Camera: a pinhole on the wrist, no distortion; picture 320 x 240 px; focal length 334.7 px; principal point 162.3 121.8 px. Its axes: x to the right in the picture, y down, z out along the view. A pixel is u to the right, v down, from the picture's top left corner.
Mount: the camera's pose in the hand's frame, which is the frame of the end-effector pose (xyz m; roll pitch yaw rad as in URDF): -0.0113 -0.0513 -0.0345 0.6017 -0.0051 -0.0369
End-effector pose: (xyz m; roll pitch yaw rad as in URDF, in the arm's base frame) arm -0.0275 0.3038 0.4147 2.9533 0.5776 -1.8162
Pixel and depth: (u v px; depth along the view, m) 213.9 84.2 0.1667
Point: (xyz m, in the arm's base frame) 0.1241 0.3256 0.3079
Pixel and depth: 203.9 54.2 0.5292
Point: 0.3784 0.4045 0.0436
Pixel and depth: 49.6 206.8 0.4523
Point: 0.1890 0.6422 0.1447
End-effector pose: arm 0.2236 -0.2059 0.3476 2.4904 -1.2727 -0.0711
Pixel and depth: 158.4 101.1 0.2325
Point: 0.4477 -0.1573 0.2588
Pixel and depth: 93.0 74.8 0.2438
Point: 0.4452 -0.1391 0.2092
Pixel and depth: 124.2 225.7 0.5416
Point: 0.6997 -0.3749 0.1124
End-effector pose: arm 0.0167 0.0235 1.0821 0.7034 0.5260 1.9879
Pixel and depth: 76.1 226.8 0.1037
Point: 0.1289 0.0355 1.1018
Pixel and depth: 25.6 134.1 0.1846
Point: 0.2236 0.0274 1.1253
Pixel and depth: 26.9 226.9 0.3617
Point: 0.3467 0.0964 1.2922
